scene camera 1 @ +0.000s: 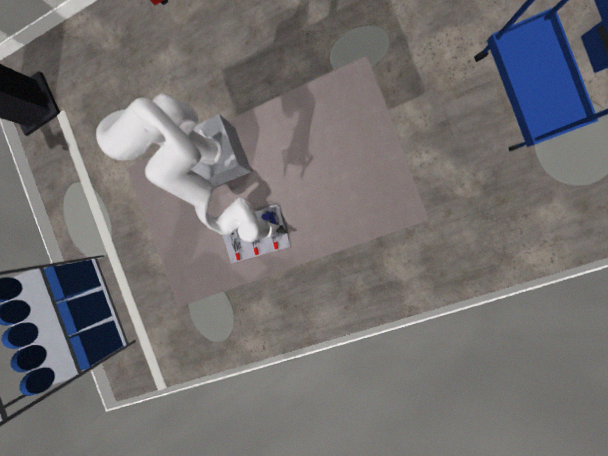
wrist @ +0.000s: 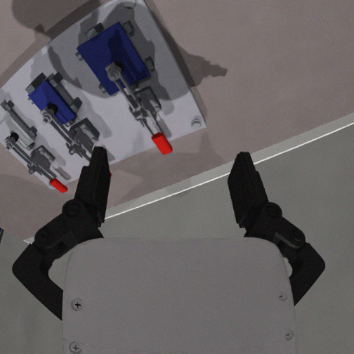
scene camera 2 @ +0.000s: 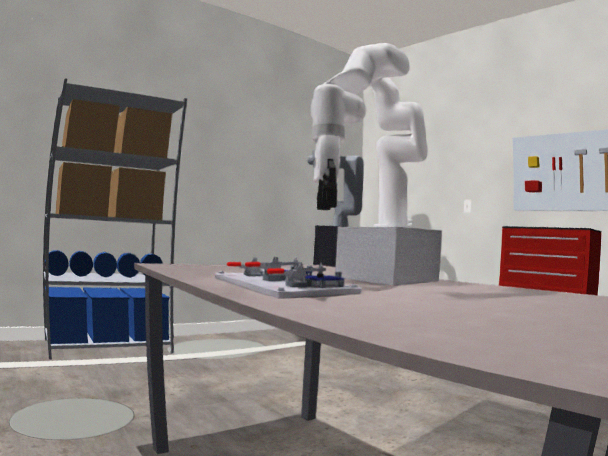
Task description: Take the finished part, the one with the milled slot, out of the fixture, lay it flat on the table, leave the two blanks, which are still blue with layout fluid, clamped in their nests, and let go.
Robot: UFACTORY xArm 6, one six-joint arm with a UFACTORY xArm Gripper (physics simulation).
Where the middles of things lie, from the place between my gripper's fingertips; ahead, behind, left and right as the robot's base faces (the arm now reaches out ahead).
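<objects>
With the fixture plate [scene camera 2: 257,284] in sight, I find my hand 19 cm above it. My hand is also 2 cm past the plate and 16 cm to the left of it.
</objects>
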